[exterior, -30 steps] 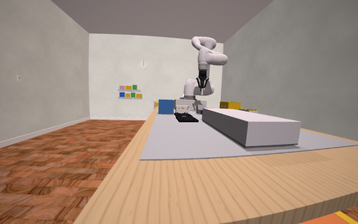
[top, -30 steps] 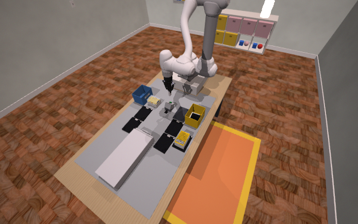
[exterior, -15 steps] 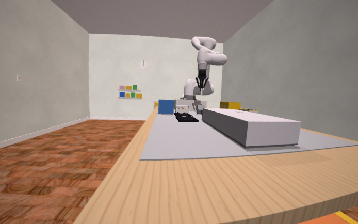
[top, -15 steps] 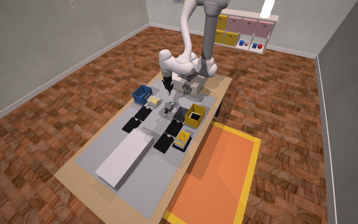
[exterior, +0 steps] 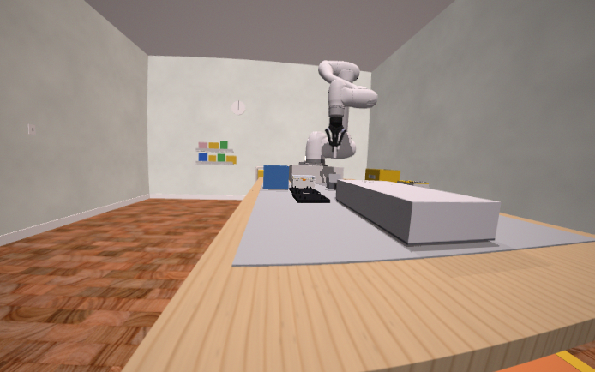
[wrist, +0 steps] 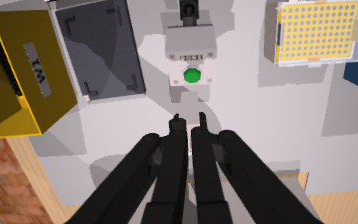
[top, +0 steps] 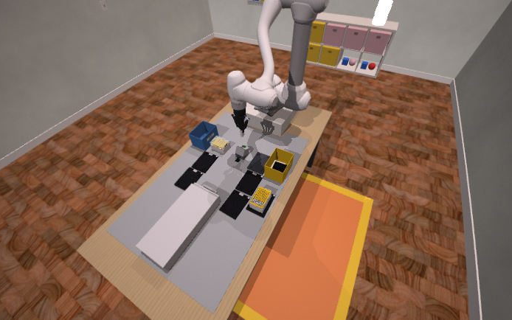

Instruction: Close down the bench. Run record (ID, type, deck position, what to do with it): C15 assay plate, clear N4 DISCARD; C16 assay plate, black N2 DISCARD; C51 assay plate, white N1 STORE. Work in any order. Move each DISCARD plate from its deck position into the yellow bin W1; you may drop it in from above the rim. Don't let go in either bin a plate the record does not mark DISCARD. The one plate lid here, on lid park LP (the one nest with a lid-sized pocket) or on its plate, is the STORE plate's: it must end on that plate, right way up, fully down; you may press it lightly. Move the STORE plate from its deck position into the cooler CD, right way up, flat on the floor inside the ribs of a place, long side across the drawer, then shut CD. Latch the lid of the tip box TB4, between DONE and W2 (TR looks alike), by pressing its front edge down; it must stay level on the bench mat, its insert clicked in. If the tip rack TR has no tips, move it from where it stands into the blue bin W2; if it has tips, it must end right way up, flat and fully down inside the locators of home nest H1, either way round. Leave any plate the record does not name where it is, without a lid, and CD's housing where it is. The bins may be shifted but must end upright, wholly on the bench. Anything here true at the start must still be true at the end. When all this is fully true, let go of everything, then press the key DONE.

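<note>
Now: hand 14 cm above the done key. Round my hand: tip box TB4 (7 cm ahead, 18 cm to the right, 17 cm below); then grey lid park (1 cm ahead, 15 cm to the left, 20 cm below); then black nest N3 (19 cm ahead, 20 cm to the left, 20 cm below).
</note>
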